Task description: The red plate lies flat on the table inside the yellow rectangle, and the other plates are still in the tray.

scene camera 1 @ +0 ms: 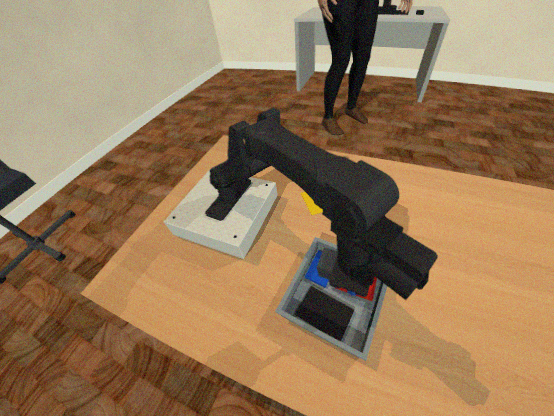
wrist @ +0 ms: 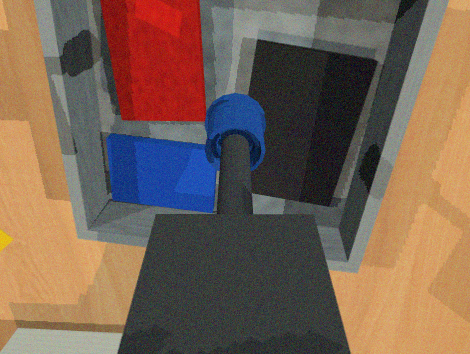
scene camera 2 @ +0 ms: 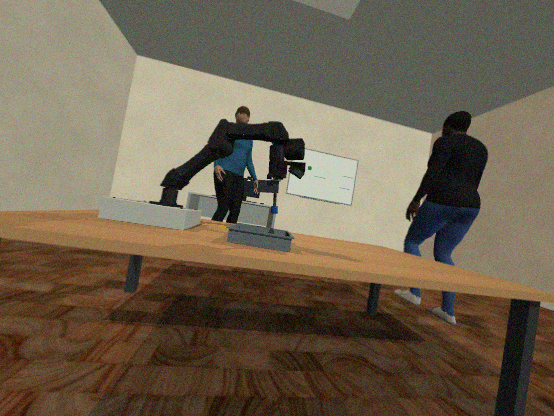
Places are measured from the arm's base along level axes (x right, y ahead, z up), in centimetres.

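Pixels of known places: hand, tool point: [wrist: 235,121] [scene camera 2: 274,213]; arm's base, link origin: [scene camera 1: 229,197] [scene camera 2: 167,205].
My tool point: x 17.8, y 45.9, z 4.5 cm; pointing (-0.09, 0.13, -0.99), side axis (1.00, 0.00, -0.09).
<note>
Ahead of a thing's pixels: the offset from my tool point to its top centre. "pt": to the spot under its first point. Level surfaces: height alone.
The red plate @(dz -10.6, dx -7.1, dy +1.1 cm) [scene camera 1: 370,289] [wrist: 162,80] lies in the grey tray @(dz -6.8, dx -1.6, dy -3.4 cm) [scene camera 1: 320,335] [scene camera 2: 260,240] [wrist: 345,266], partly hidden by the arm in scene camera 1. The blue plate @(dz -10.5, dx -7.7, dy -9.2 cm) [scene camera 1: 314,273] [wrist: 162,172] and the black plate @(dz -10.6, dx +4.0, dy -4.6 cm) [scene camera 1: 325,310] [wrist: 310,125] also lie in the tray. The yellow rectangle @(pt dz -11.8, dx -30.4, dy -19.9 cm) [scene camera 1: 312,205] [scene camera 2: 224,227] [wrist: 4,240] is on the table between tray and arm base, partly hidden by the arm. My suction cup [scene camera 2: 274,209] [wrist: 235,125] is open, holds nothing and hangs above the tray, with the red and blue plates to its left in the wrist view.
The white base block [scene camera 1: 200,232] [scene camera 2: 150,215] [wrist: 60,342] carries the arm at the left of the table @(dz -11.8 cm) [scene camera 1: 165,280]. A desk [scene camera 1: 370,32] and a person [scene camera 1: 345,60] stand behind the table. Another person [scene camera 2: 450,175] stands at the right in scene camera 2.
</note>
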